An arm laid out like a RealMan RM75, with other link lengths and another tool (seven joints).
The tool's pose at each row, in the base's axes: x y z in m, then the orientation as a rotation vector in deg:
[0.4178, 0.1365, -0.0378, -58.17, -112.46, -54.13]
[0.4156, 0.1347, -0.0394, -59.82, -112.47, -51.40]
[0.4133, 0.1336, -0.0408, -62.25, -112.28, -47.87]
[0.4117, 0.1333, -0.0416, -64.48, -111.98, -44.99]
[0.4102, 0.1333, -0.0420, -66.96, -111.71, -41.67]
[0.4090, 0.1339, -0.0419, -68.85, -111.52, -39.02]
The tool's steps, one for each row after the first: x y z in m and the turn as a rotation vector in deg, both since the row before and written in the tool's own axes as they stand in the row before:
[-0.0010, -0.0031, -0.0002, 1.26, -1.11, 1.83]
[-0.0006, -0.0028, 0.0004, 1.47, -1.51, 2.60]
[-0.0002, -0.0017, 0.0006, 1.06, -1.32, 2.29]
[0.0002, -0.0014, 0.0007, 1.22, -1.60, 2.53]
[0.0007, -0.0008, 0.0008, 0.98, -1.30, 1.95]

